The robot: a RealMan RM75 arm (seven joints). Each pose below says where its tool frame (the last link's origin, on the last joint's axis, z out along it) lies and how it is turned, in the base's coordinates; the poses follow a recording.
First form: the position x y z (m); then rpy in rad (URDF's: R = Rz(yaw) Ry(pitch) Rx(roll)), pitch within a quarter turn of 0, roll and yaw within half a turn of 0.
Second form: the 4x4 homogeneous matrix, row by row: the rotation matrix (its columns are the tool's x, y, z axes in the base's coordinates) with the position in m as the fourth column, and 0 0 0 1 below. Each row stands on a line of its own. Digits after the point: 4 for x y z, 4 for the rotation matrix.
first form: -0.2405 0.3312 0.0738 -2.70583 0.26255 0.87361
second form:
0.6201 0.6247 -0.4747 -0.2405
0.7404 -0.6661 0.0906 0.3312
-0.2595 -0.4076 -0.8755 0.0738
0 0 0 1

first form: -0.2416 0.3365 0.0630 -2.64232 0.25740 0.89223
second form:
0.6070 0.6069 -0.5130 -0.2416
0.7528 -0.6459 0.1265 0.3365
-0.2546 -0.4630 -0.8490 0.0630
0 0 0 1

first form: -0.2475 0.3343 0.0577 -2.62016 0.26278 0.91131
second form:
0.5917 0.6060 -0.5317 -0.2475
0.7632 -0.6335 0.1272 0.3343
-0.2598 -0.4810 -0.8373 0.0577
0 0 0 1

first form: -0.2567 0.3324 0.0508 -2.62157 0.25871 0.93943
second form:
0.5706 0.6255 -0.5322 -0.2567
0.7804 -0.6148 0.1141 0.3324
-0.2558 -0.4804 -0.8389 0.0508
0 0 0 1

